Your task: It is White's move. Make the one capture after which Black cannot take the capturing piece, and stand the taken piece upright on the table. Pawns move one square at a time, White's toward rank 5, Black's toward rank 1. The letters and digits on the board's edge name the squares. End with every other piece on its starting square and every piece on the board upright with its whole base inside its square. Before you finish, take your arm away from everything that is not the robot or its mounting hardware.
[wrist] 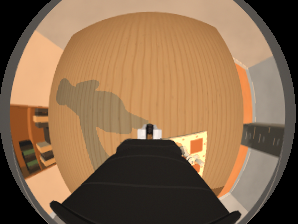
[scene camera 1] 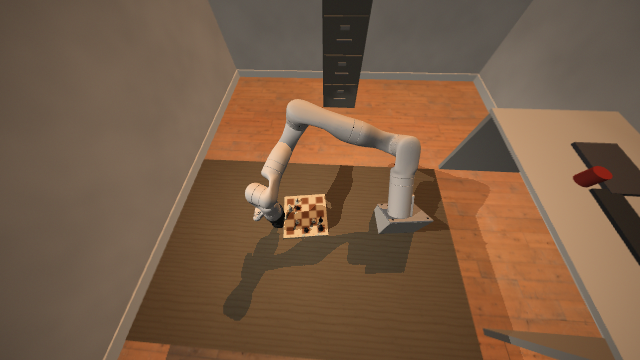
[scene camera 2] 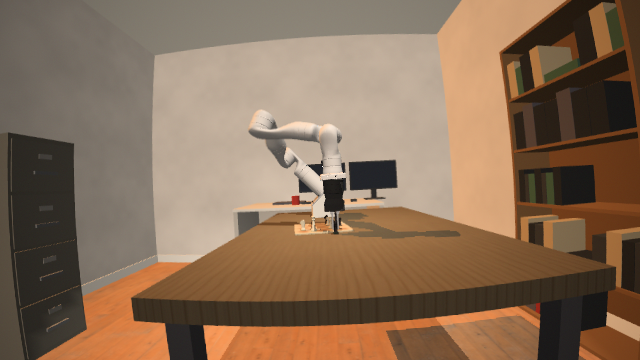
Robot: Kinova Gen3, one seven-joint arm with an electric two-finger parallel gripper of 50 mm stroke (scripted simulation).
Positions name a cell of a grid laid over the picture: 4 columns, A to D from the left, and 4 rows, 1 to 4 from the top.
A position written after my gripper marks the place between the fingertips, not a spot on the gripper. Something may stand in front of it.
Note:
I see my gripper (wrist: C3) and a small chessboard (scene camera 1: B3).

